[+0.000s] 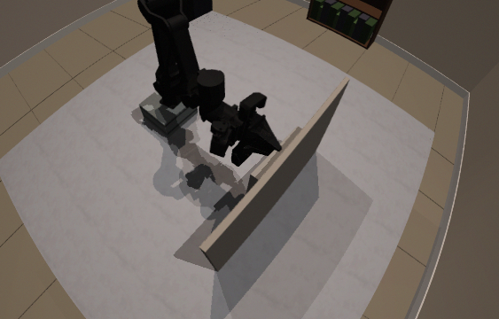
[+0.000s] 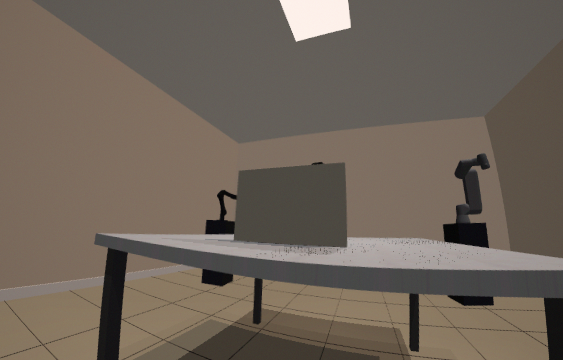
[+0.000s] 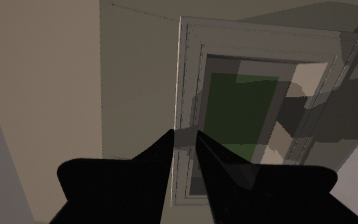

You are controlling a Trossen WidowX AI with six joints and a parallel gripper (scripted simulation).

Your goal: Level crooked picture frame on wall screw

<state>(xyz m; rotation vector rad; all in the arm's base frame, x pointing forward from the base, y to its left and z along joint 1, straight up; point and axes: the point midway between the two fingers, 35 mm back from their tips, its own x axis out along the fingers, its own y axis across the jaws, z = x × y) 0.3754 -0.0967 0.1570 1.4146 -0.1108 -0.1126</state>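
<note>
Right now my gripper tip is 10 mm short of the picture frame, 10 mm to the left of it and 50 mm above it. Also, from my gripper tip: wall panel 20 mm ahead, 20 mm to the right, 70 mm below.
</note>
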